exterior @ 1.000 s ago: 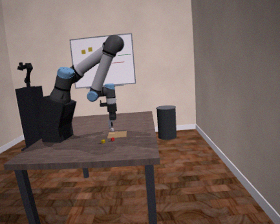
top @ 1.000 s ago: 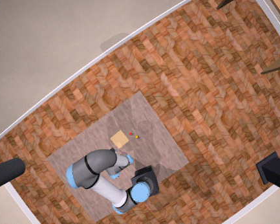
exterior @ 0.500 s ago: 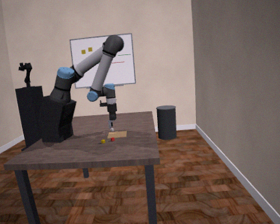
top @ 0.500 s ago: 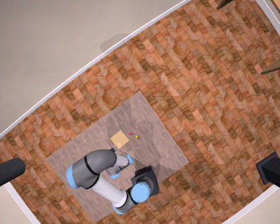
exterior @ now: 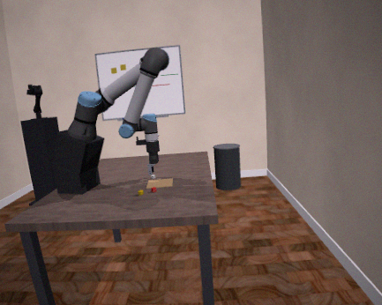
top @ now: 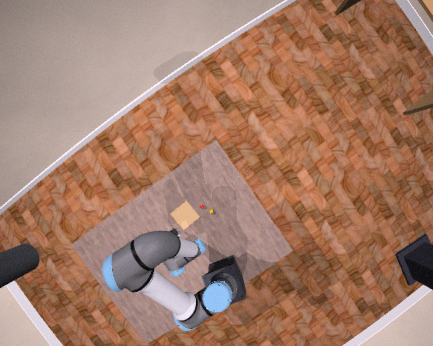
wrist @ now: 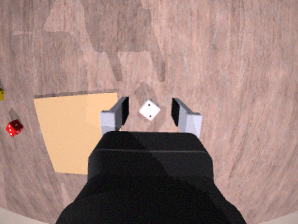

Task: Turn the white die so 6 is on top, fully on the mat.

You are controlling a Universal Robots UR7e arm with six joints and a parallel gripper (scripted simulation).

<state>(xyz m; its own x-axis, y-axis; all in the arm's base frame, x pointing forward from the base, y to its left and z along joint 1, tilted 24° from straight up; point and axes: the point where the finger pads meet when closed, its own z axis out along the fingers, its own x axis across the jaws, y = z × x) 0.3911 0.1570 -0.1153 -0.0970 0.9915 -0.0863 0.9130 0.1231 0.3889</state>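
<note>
Right now my hand is 4 cm above the white die and 1 cm short of it. From my hand the other things lie so: yellow die (27 cm to the right, 4 cm below, 2 cm ahead); then red die (23 cm to the right, 8 cm ahead, 4 cm below); then tan mat (10 cm to the right, 8 cm ahead, 5 cm below).
</note>
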